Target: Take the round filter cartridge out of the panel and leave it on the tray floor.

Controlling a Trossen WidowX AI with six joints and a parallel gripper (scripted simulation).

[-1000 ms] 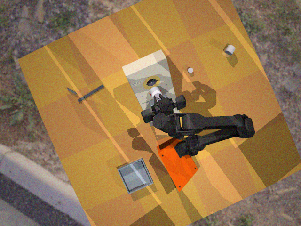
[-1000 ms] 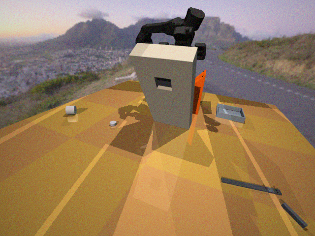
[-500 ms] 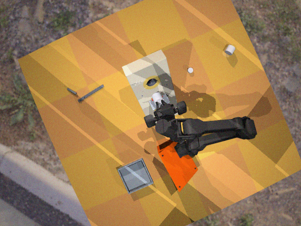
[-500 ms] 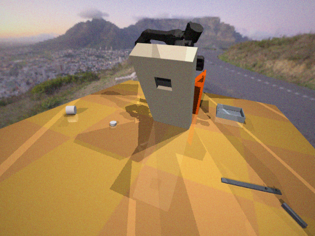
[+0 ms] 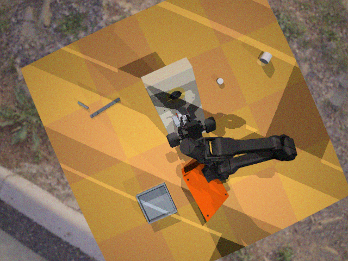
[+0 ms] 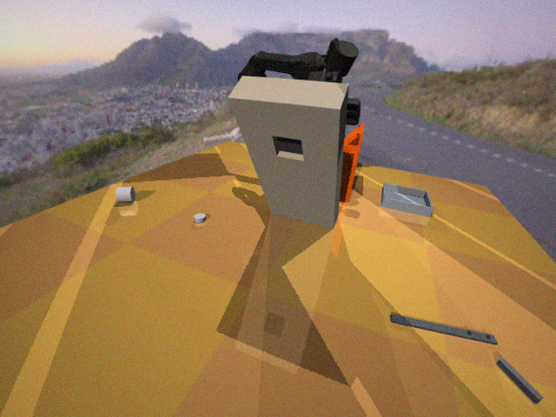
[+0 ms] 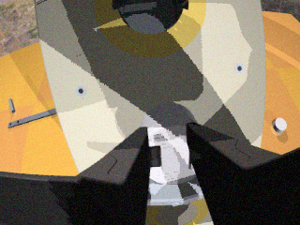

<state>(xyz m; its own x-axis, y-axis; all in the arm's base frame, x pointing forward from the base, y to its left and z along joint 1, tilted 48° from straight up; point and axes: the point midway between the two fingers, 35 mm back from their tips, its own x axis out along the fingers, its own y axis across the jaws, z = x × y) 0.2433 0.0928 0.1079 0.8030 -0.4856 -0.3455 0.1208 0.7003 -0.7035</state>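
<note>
The round filter cartridge is 30 mm below my gripper tip and 10 mm ahead of it. The rest, counted from my gripper tip: small grey stub (260 mm to the right, 240 mm below, 70 mm ahead); then light grey tray (310 mm to the left, 300 mm behind, 230 mm below); then beige service panel (50 mm below, 50 mm ahead, 10 mm to the right).
</note>
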